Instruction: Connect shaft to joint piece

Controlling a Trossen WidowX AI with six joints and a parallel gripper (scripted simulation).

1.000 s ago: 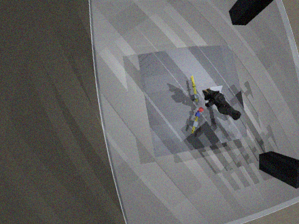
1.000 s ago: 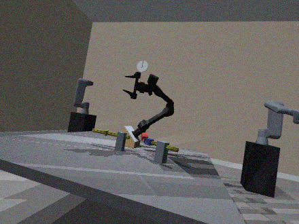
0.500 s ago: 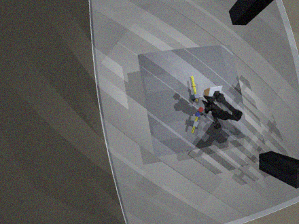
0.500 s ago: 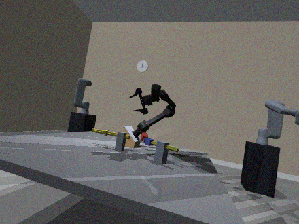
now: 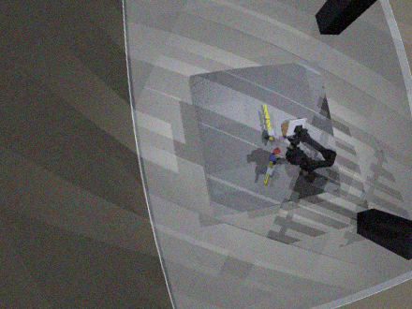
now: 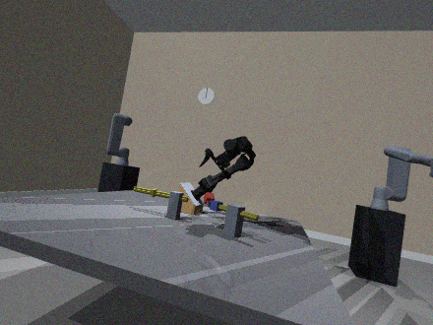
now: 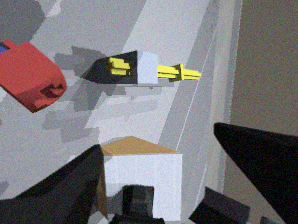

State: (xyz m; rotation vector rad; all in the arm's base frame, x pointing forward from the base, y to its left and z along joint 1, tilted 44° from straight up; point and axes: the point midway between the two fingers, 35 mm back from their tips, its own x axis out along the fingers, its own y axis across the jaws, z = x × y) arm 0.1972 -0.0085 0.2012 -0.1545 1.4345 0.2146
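Right now the red joint piece is 50 mm ahead of my gripper tip, 60 mm to the left of it and 110 mm below it.
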